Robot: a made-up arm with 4 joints.
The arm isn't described. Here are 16 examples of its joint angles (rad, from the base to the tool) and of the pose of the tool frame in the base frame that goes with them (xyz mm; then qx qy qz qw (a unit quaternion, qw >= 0)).
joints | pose
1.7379 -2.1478 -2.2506 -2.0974 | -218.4 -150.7 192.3 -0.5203 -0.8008 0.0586 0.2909
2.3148 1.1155 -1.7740 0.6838 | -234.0 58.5 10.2 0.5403 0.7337 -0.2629 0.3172
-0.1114 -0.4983 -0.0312 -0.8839 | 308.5 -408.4 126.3 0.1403 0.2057 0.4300 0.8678
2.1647 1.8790 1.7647 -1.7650 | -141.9 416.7 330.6 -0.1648 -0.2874 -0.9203 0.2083
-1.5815 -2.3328 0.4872 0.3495 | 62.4 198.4 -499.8 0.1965 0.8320 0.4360 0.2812
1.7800 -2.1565 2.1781 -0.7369 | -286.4 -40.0 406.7 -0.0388 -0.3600 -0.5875 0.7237
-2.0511 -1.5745 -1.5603 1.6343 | 115.4 -9.6 -15.8 0.2376 0.0122 -0.0278 0.9709
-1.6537 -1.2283 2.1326 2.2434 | -46.9 29.4 -416.1 0.1678 -0.9414 -0.1739 0.2355
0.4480 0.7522 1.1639 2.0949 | -198.0 -382.6 294.9 0.3831 0.1551 -0.6221 0.6649
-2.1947 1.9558 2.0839 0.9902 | 122.9 225.4 -253.4 -0.8078 0.5049 -0.1025 0.2865
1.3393 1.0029 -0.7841 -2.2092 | -88.3 224.5 171.1 -0.7571 0.4762 0.4410 0.0744
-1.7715 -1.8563 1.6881 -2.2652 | 28.1 351.8 -376.0 -0.9753 0.1965 0.0718 0.0705
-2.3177 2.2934 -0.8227 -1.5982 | -387.3 99.2 -37.7 0.1947 -0.2009 -0.4193 0.8637
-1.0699 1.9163 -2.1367 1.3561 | -65.1 86.3 -33.3 0.2444 0.1627 0.9474 0.1273
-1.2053 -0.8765 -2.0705 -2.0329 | 77.0 187.4 -123.7 -0.2240 0.3078 0.9218 0.0727
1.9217 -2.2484 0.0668 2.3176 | 227.8 -101.6 329.4 0.5889 0.1198 0.5402 0.5891
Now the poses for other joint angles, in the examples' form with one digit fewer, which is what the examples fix.
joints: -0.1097 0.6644 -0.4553 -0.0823
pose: -168 -391 334 -0.175 -0.306 -0.053 0.934
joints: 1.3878 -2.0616 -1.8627 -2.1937
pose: -153 -216 78 -0.507 -0.837 -0.067 0.192
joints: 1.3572 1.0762 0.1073 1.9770
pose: -325 -11 338 0.042 -0.629 -0.393 0.669
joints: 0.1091 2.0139 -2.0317 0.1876
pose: -228 19 -2 -0.422 -0.526 -0.714 0.190
